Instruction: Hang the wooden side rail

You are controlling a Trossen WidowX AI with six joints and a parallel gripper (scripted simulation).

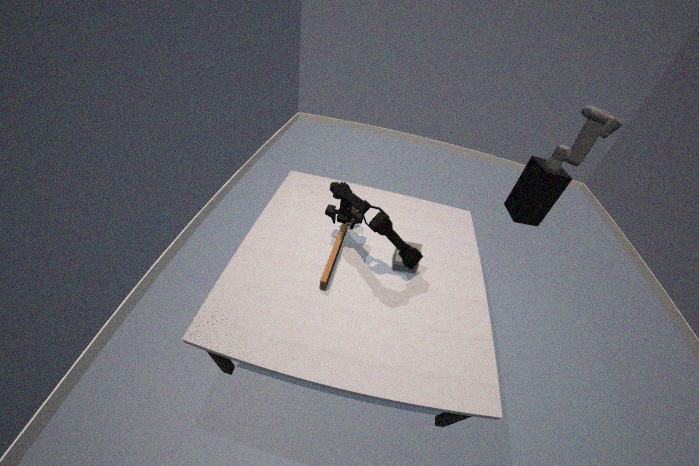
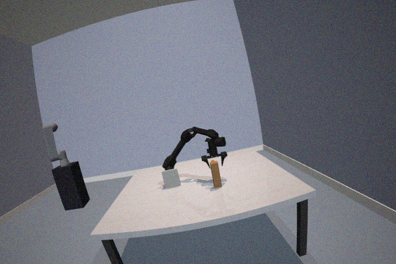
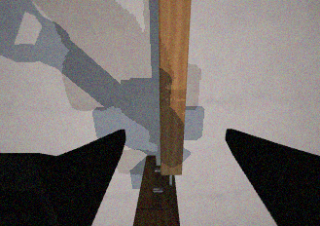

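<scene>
My gripper tip is 4 cm past the wooden headboard post, 12 cm to the left of it and 2 cm above it.
</scene>
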